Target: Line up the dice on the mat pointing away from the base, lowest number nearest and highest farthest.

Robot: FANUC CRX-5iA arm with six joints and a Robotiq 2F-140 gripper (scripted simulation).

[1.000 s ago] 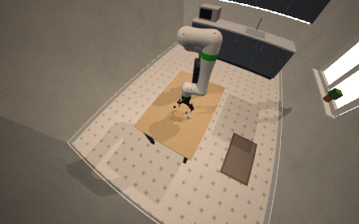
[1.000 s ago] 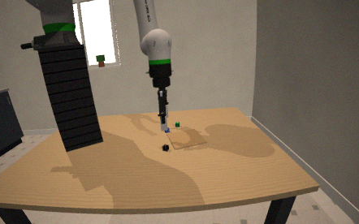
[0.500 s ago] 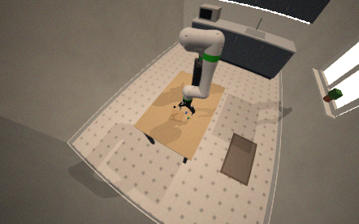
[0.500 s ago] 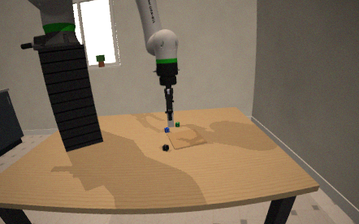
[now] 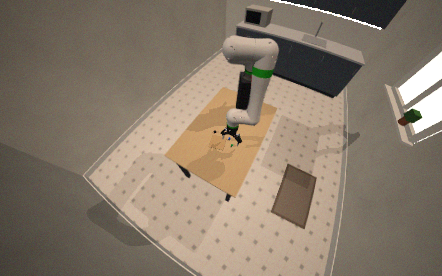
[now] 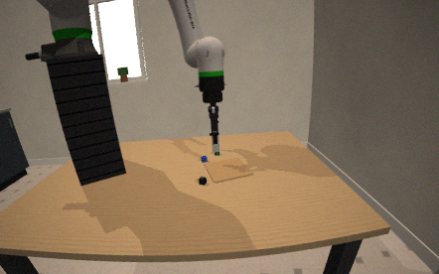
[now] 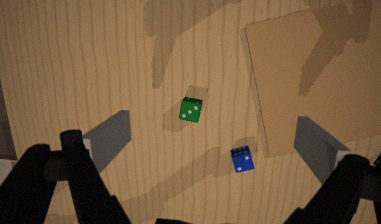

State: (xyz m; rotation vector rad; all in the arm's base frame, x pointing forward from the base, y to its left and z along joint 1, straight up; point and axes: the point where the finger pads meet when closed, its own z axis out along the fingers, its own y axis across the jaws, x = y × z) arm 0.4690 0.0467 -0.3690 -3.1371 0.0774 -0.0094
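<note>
Right now my hand is 2 cm to the right of the green die and 5 cm above it. From my hand the other things lie so: blue die: 5 cm behind, 3 cm to the right, 5 cm below; then black die: 6 cm behind, 19 cm to the right, 5 cm below; then tan mat: 3 cm ahead, 12 cm to the right, 6 cm below.
</note>
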